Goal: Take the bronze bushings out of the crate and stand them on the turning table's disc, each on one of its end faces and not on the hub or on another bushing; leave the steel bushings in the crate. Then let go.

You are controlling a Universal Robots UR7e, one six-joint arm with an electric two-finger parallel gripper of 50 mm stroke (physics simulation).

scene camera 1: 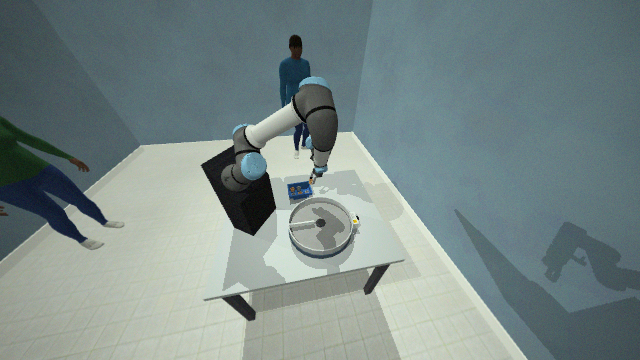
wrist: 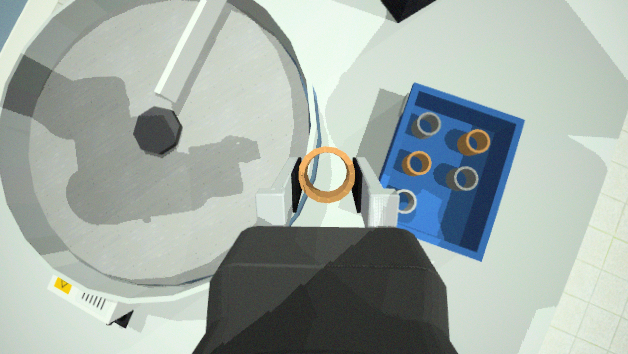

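Seen in the pictures: gripper, fingertip midpoint: [scene camera 1: 311, 182] [wrist: 326, 174]; arm's base, link origin: [scene camera 1: 236, 178].
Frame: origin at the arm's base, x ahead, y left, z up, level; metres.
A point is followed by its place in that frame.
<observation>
My gripper [scene camera 1: 312, 180] @[y 0.105, x 0.430, z -0.194 m] [wrist: 326, 174] @[y 0.105, x 0.430, z -0.194 m] is shut on a bronze bushing [wrist: 326, 197] @[y 0.111, x 0.443, z -0.178 m], held upright above the gap between the crate and the turning table. The blue crate [wrist: 502, 187] @[y 0.306, x 0.347, z -0.360 m] [scene camera 1: 300, 197] @[y 0.164, x 0.350, z -0.393 m] holds two bronze bushings [wrist: 417, 163] [wrist: 474, 143] and three steel bushings [wrist: 428, 125] @[y 0.206, x 0.290, z -0.402 m] [wrist: 465, 179] @[y 0.281, x 0.344, z -0.402 m] [wrist: 406, 201] @[y 0.216, x 0.404, z -0.400 m], all standing upright. A gripper finger stands close to the view of the last steel one. The turning table's grey disc [wrist: 240, 90] @[y -0.049, x 0.358, z -0.357 m] [scene camera 1: 305, 236] @[y -0.208, x 0.336, z -0.357 m] carries no bushing in view. Its dark hub [wrist: 158, 131] @[y -0.125, x 0.450, z -0.349 m] [scene camera 1: 320, 223] @[y -0.138, x 0.447, z -0.349 m] is in the middle.
A raised rim [scene camera 1: 291, 239] @[y -0.202, x 0.249, z -0.373 m] surrounds the disc. A pale bar [wrist: 186, 47] @[y -0.123, x 0.339, z -0.327 m] [scene camera 1: 302, 225] @[y -0.140, x 0.327, z -0.357 m] reaches from the rim towards the hub. A small control box [wrist: 84, 298] @[y -0.129, x 0.688, z -0.351 m] [scene camera 1: 355, 220] @[y -0.161, x 0.685, z -0.349 m] sits outside the rim. A black pedestal [scene camera 1: 256, 210] @[y -0.037, x 0.056, z -0.243 m] stands beside the table. Two people [scene camera 1: 295, 72] [scene camera 1: 25, 165] stand on the floor.
</observation>
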